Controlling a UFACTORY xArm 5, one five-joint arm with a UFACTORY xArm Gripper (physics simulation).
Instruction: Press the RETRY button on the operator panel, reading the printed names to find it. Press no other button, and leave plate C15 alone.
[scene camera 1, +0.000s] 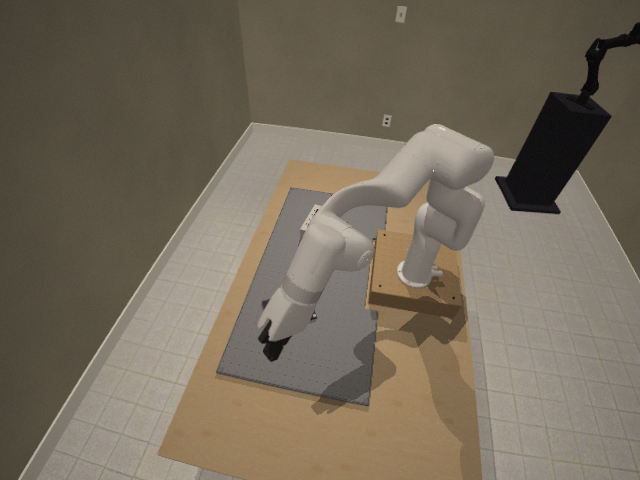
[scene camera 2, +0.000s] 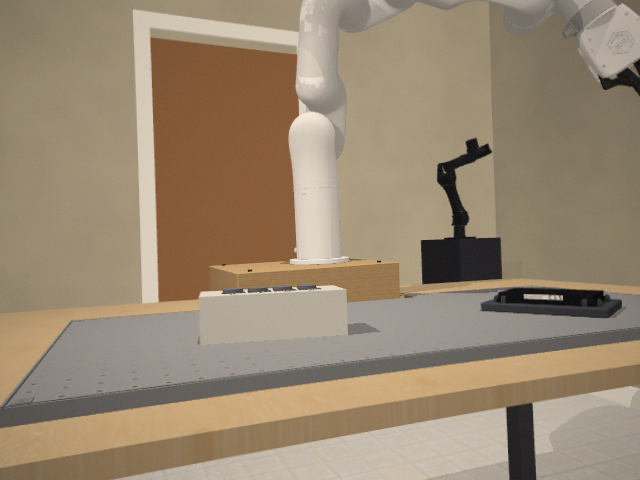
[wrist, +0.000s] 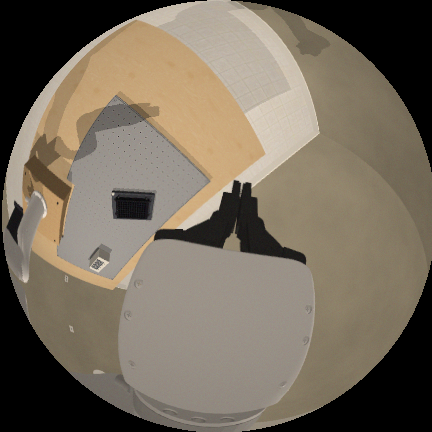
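Seen in the pictures: gripper, between the fingertips: (scene camera 1: 269, 356) (wrist: 239, 193); arm's base, origin of its link: (scene camera 1: 414, 274) (scene camera 2: 319, 262) (wrist: 38, 203).
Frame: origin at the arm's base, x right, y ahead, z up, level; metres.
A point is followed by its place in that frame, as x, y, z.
Note:
The operator panel (scene camera 1: 311, 219) (scene camera 2: 272, 317) @(0.288, 0.409, -0.043) (wrist: 99, 260) @(0.219, 0.382, -0.014) is a cream box near one end of the grey perforated board. Dark buttons show on its top; their printed names are too small to read, so I cannot tell which is RETRY. Plate C15 (scene camera 2: 550, 297) @(-0.108, 0.467, -0.046) (wrist: 132, 206) @(-0.154, 0.441, -0.045) is black and sits in a dark holder on the board; in scene camera 1 the arm mostly hides it. My gripper (scene camera 1: 271, 351) @(-0.454, 0.433, 0.280) (wrist: 239, 193) @(-0.454, 0.433, 0.280) is shut and empty, high above the board and well away from the panel; its fingertips are cut off in scene camera 2.
The grey board (scene camera 1: 330, 361) @(-0.316, 0.290, -0.068) (scene camera 2: 413, 330) @(0.128, 0.458, -0.068) (wrist: 145, 145) @(-0.358, 0.370, -0.068) lies on the wooden table (scene camera 1: 310, 439) @(-0.542, 0.337, -0.082) (scene camera 2: 361, 382) @(0.277, 0.570, -0.081) (wrist: 200, 95) @(-0.580, 0.394, -0.081). The arm's wooden base block (scene camera 1: 392, 297) @(-0.096, 0.085, -0.015) (scene camera 2: 372, 281) @(-0.027, 0.153, -0.034) (wrist: 52, 215) @(0.019, 0.099, -0.001) stands beside the board. A second black arm stands on a black pedestal (scene camera 1: 558, 149) (scene camera 2: 461, 260) farther off.

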